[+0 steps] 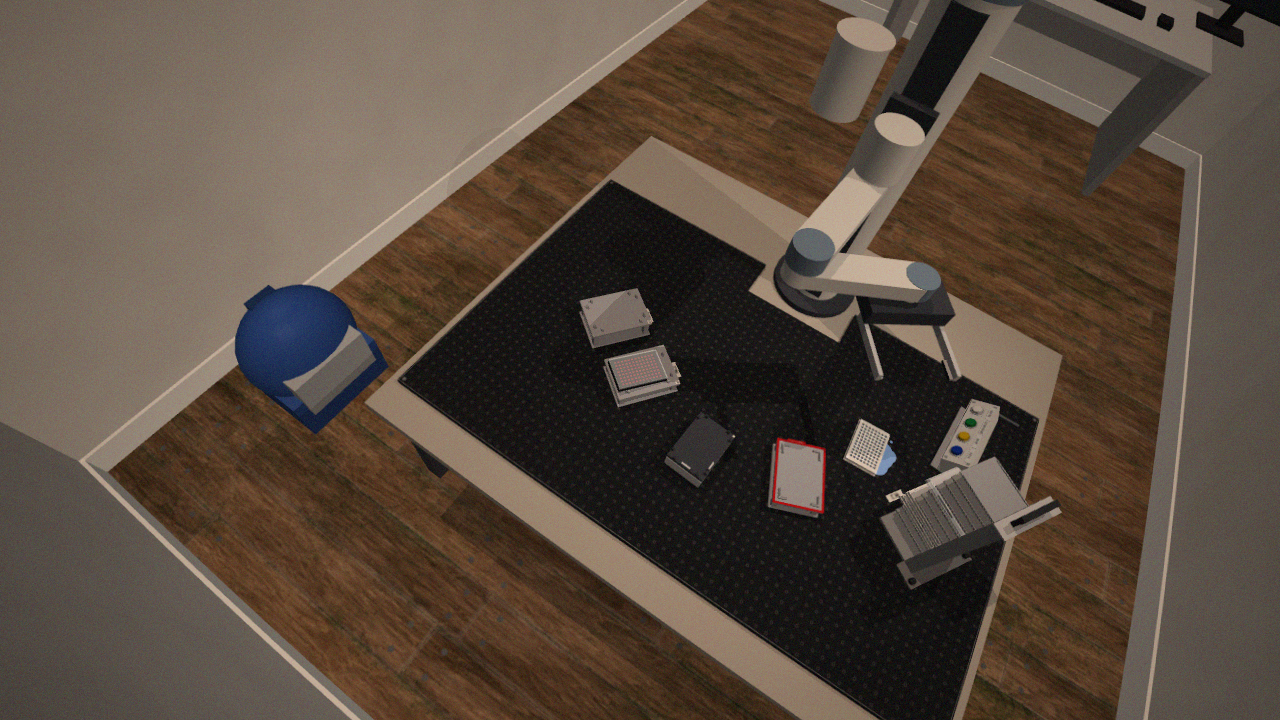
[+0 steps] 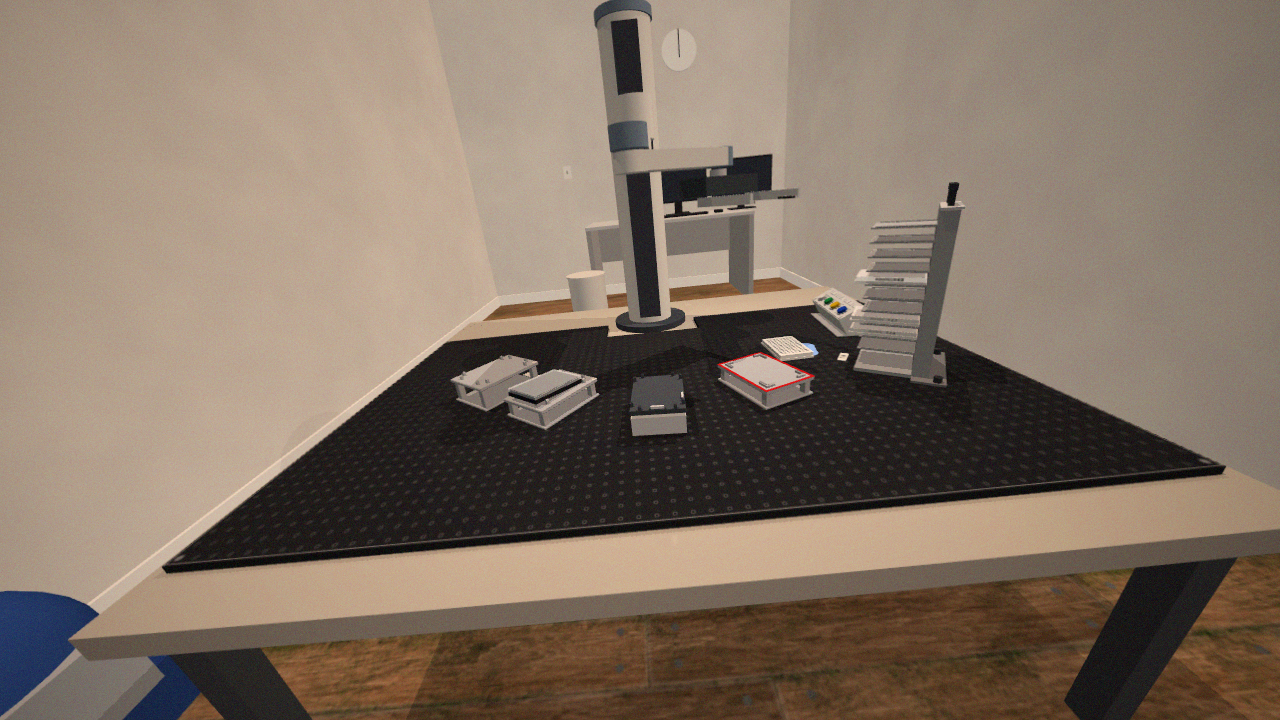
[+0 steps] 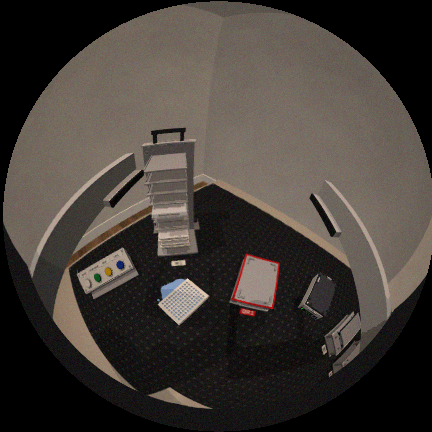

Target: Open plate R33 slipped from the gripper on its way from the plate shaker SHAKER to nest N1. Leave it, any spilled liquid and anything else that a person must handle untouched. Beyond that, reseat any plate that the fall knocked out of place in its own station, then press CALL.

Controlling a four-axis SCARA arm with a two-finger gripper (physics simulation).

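Pixels of known places: gripper, fingertip midpoint: (image 1: pixel 918 378) (image 2: pixel 776 195) (image 3: pixel 230 168); arm's base at its link origin: (image 2: pixel 650 321).
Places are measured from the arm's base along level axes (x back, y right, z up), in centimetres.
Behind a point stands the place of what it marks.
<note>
Open plate R33 (image 1: pixel 866 445) @(x -41.9, y -33.0, z 2.5 cm) (image 2: pixel 787 347) @(x -42.9, y -33.3, z 2.5 cm) (image 3: pixel 183 301) @(x -41.7, y -33.0, z 2.6 cm), white with many wells, lies on the mat, with spilled blue liquid (image 1: pixel 887 461) @(x -42.0, y -39.5, z 1.3 cm) (image 2: pixel 811 350) (image 3: pixel 172 286) @(x -42.6, y -39.1, z 1.4 cm) at its edge. My gripper (image 1: pixel 916 376) @(x -46.5, y -28.1, z 39.1 cm) (image 3: pixel 230 168) @(x -46.5, y -28.1, z 39.1 cm) is open and empty, high above the mat. The dark-topped station (image 1: pixel 702 445) @(x -68.6, y 1.3, z 6.7 cm) (image 2: pixel 657 394) @(x -69.9, y 1.6, z 6.8 cm) (image 3: pixel 321 295) @(x -67.2, y 1.1, z 6.8 cm) looks like the shaker. A plate (image 1: pixel 639 369) @(x -60.8, y 24.3, z 7.6 cm) (image 2: pixel 546 385) @(x -62.9, y 24.1, z 7.7 cm) with pinkish wells sits on one light nest; I cannot tell if it is fully seated. Another nest (image 1: pixel 615 313) @(x -50.1, y 38.9, z 6.9 cm) (image 2: pixel 494 374) @(x -52.2, y 38.5, z 6.9 cm) is bare. The button box (image 1: pixel 966 436) @(x -28.0, y -52.6, z 8.5 cm) (image 2: pixel 834 306) @(x -28.8, y -51.7, z 7.8 cm) (image 3: pixel 107 272) @(x -27.5, y -51.8, z 8.0 cm) has white, green, yellow and blue buttons; CALL is unreadable.
A red-edged station (image 1: pixel 798 476) @(x -61.2, y -21.4, z 5.3 cm) (image 2: pixel 765 370) @(x -60.9, y -21.9, z 5.3 cm) (image 3: pixel 257 281) @(x -59.9, y -21.4, z 5.3 cm), labelled QR1, stands between the shaker and R33. A tall rack (image 2: pixel 935 295) @(x -64.2, y -53.0, z 19.0 cm) (image 3: pixel 191 190) @(x -62.9, y -52.0, z 19.2 cm) holds stacked plates; some layers stick out further than others. It stands near the button box. A small label (image 2: pixel 842 357) @(x -50.0, y -44.0, z 1.5 cm) (image 3: pixel 178 263) @(x -49.4, y -44.0, z 1.5 cm) lies before it.
</note>
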